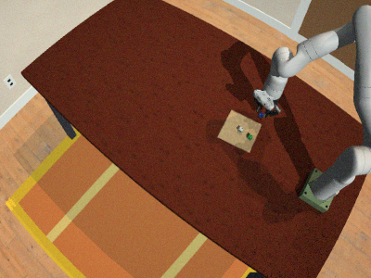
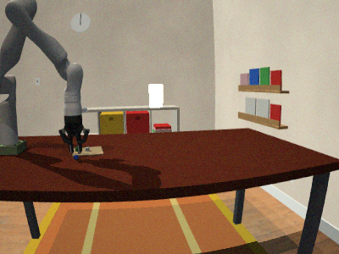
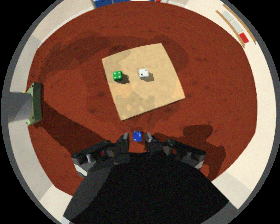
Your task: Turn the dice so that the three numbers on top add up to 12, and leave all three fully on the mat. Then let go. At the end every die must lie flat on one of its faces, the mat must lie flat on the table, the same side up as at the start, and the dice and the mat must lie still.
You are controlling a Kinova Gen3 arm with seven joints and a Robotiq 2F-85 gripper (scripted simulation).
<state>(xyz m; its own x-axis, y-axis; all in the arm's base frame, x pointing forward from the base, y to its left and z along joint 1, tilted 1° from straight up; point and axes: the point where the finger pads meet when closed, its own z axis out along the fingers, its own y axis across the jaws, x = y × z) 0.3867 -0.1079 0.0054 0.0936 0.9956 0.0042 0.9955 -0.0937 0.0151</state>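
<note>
The blue die lies 30 mm below my hand. Also, from my hand: white die: 20 mm ahead, 120 mm to the left, 30 mm below; green die: 30 mm behind, 110 mm to the left, 30 mm below; tan mat: 20 mm ahead, 120 mm to the left, 40 mm below.
</note>
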